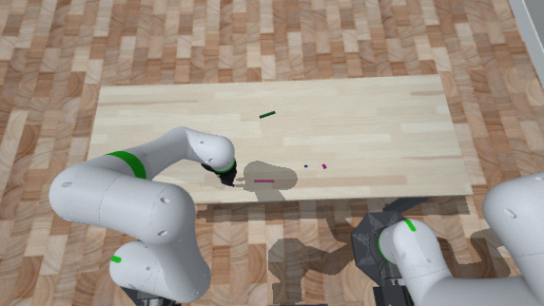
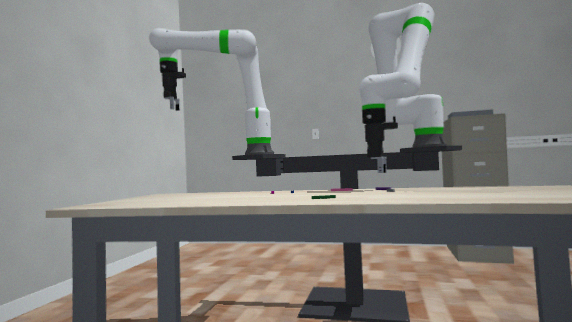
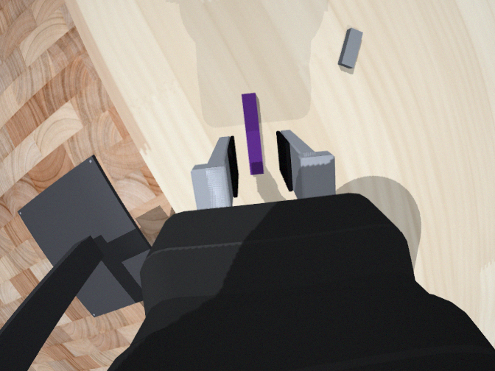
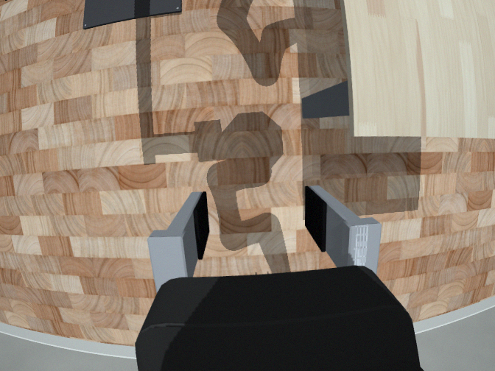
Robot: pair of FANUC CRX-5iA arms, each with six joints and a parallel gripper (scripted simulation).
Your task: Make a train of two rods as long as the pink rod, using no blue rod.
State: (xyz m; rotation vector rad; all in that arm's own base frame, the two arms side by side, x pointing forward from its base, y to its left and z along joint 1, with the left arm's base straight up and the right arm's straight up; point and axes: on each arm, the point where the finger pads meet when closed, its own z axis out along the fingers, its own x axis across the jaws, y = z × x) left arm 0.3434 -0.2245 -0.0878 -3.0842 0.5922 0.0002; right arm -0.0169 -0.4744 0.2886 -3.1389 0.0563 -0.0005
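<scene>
Now: left hand 80 mm above the purple rod. From my left hand the other things lie so: pink rod (170 mm to the right, 80 mm below); then grey rod (100 mm ahead, 80 mm below, 20 mm to the left); then blue rod (360 mm to the right, 80 mm below, 60 mm ahead).
</scene>
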